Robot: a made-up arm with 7 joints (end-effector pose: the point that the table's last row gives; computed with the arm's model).
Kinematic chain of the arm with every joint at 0, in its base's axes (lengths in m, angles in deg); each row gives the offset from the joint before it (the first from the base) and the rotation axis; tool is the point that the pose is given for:
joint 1: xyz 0 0 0.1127 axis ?
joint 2: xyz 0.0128 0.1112 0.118 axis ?
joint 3: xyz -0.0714 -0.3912 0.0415 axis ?
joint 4: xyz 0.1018 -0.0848 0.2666 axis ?
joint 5: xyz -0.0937 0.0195 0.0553 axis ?
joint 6: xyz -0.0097 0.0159 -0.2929 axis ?
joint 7: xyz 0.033 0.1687 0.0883 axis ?
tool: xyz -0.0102 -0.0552 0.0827
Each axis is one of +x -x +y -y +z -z.
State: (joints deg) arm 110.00 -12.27 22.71 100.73 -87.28 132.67 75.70
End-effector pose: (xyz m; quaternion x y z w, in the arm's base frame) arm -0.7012 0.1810 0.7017 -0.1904 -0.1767 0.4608 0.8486
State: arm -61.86 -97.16 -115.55 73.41 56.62 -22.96 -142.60
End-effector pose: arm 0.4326 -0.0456 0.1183 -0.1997 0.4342 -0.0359 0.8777
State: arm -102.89 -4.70 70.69 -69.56 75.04 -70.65 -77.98
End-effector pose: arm 0.1336 -0.0918 0.4435 0.3435 -0.8499 0.3924 0.0751
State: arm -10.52 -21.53 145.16 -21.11 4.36 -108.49 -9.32
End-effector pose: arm 0.2475 -0.2445 0.2780 -0.8153 -0.3637 -0.4081 0.1908
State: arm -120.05 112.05 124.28 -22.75 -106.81 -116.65 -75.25
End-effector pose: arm 0.5291 0.1867 0.1153 -0.0042 0.4282 0.2644 0.8641
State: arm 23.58 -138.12 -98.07 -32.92 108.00 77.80 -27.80
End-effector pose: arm 0.0756 -0.5461 0.2441 0.5570 -0.4879 0.6689 0.0654
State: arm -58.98 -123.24 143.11 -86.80 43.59 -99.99 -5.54
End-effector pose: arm 0.3094 -0.0189 -0.0835 -0.1878 -0.7408 0.5235 0.3767
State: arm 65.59 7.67 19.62 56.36 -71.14 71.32 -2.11
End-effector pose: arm -0.5844 -0.2367 0.4970 0.1436 0.0869 -0.9755 0.1424
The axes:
joint 1: -z
joint 2: -y
joint 3: -z
joint 4: -x
joint 5: +z
joint 6: +y
joint 7: -z

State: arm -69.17 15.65 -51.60 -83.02 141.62 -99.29 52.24
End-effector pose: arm 0.0679 -0.2096 0.2427 -0.5700 -0.6493 -0.1743 0.4723
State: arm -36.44 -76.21 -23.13 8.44 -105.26 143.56 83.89
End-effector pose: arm 0.3004 -0.3596 0.0448 0.4655 -0.6550 0.4375 0.4036
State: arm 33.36 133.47 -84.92 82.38 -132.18 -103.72 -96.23
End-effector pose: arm -0.2779 0.1460 0.2266 0.1581 0.3838 0.6608 0.6253
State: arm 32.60 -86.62 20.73 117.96 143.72 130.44 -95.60
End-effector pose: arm 0.1524 -0.8235 0.6205 0.1538 -0.2328 0.1401 0.9500
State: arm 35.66 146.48 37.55 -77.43 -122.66 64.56 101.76
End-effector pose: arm -0.2333 -0.2446 0.1809 0.3912 0.5308 -0.1168 0.7427
